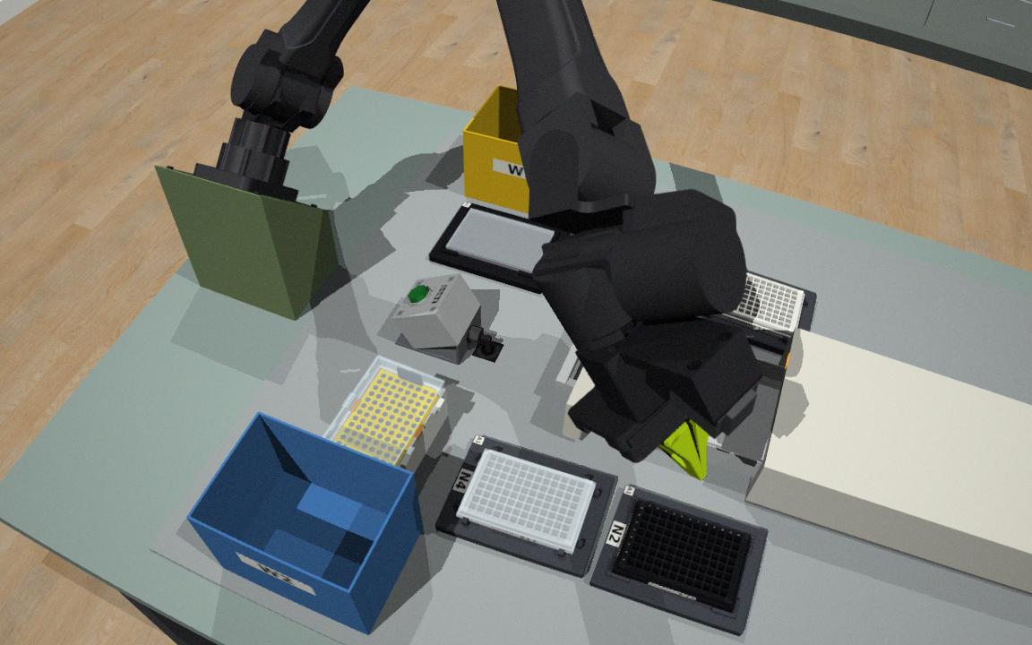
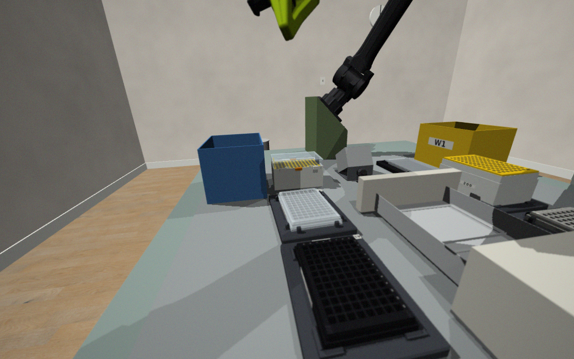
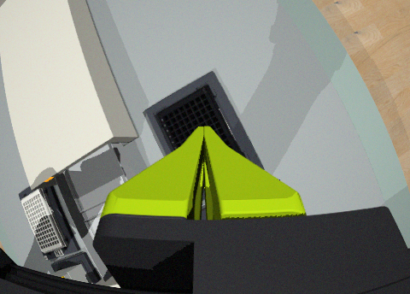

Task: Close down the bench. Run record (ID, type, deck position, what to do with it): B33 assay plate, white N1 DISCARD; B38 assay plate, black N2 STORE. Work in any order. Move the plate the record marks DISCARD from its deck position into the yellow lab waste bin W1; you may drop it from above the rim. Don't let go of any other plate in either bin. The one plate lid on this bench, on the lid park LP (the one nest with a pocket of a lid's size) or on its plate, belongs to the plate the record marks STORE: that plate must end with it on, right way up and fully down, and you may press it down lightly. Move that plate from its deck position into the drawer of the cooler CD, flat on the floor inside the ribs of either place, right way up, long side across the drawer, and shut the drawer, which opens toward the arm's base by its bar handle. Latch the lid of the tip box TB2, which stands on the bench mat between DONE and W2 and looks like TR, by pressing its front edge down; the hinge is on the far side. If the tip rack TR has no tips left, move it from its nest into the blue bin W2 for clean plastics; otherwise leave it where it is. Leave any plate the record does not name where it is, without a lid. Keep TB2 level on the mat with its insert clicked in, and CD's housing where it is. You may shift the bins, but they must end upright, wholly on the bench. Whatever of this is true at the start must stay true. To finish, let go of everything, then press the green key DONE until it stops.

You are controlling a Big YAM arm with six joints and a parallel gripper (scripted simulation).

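My gripper is now 40 cm to the right of the plate lid, 32 cm past it and 25 cm above it. Also, from my hand: nest N2 (26 cm below, 5 cm to the left, 3 cm ahead); then clear plate (24 cm below, 14 cm behind, 5 cm to the left); then black plate (24 cm below, 5 cm to the left, 3 cm ahead).
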